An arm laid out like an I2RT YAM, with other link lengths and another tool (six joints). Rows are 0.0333 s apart.
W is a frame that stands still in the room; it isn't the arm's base.
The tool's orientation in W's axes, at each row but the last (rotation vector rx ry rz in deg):
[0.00, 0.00, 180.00]
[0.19, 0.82, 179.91]
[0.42, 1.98, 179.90]
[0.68, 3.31, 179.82]
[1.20, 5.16, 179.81]
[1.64, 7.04, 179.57]
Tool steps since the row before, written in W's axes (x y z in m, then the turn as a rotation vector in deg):
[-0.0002, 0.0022, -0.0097, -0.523, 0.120, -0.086]
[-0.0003, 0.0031, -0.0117, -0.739, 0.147, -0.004]
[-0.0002, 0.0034, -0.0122, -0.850, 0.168, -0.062]
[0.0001, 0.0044, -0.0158, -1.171, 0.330, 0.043]
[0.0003, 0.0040, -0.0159, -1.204, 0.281, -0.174]
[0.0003, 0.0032, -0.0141, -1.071, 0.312, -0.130]
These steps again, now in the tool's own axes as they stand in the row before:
[0.0002, -0.0022, -0.0097, 0.523, -0.120, -0.086]
[0.0003, -0.0032, -0.0117, 0.739, -0.146, -0.004]
[0.0001, -0.0037, -0.0121, 0.850, -0.168, -0.062]
[-0.0002, -0.0050, -0.0156, 1.172, -0.325, 0.046]
[-0.0005, -0.0049, -0.0156, 1.202, -0.289, -0.174]
[-0.0005, -0.0043, -0.0138, 1.070, -0.317, -0.125]

